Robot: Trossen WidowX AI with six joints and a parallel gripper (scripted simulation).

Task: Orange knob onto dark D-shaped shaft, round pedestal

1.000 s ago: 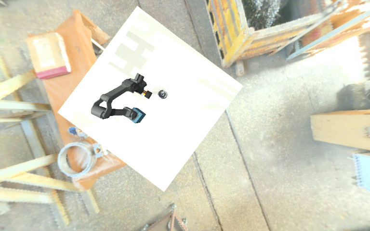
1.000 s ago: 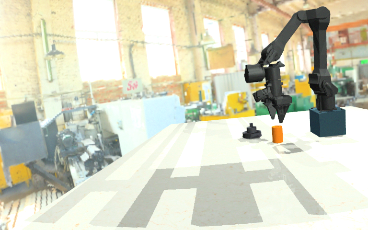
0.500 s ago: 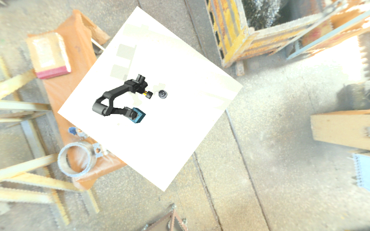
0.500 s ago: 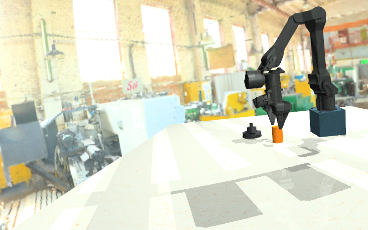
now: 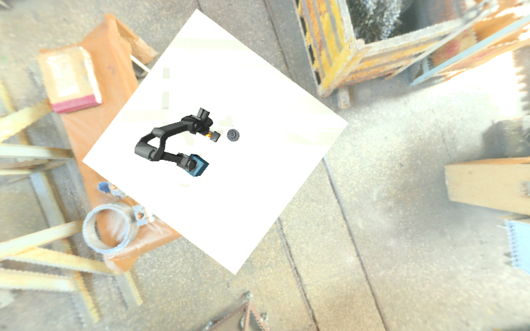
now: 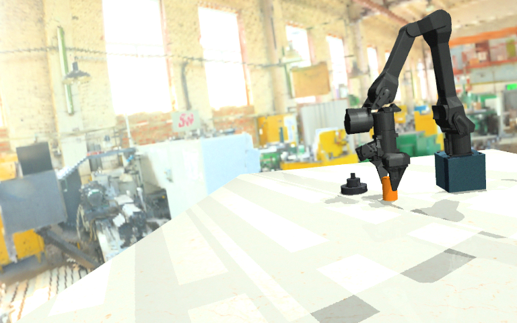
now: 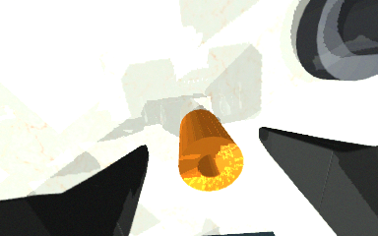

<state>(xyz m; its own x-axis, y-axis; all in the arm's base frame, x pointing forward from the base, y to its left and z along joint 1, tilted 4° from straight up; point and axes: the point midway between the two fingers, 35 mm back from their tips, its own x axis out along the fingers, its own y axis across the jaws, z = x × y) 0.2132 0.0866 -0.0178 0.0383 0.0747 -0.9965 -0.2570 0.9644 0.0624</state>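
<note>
My gripper tip is now right at the orange knob. From my gripper tip the other things lie so: round pedestal 10 cm ahead, 11 cm to the right.
</note>
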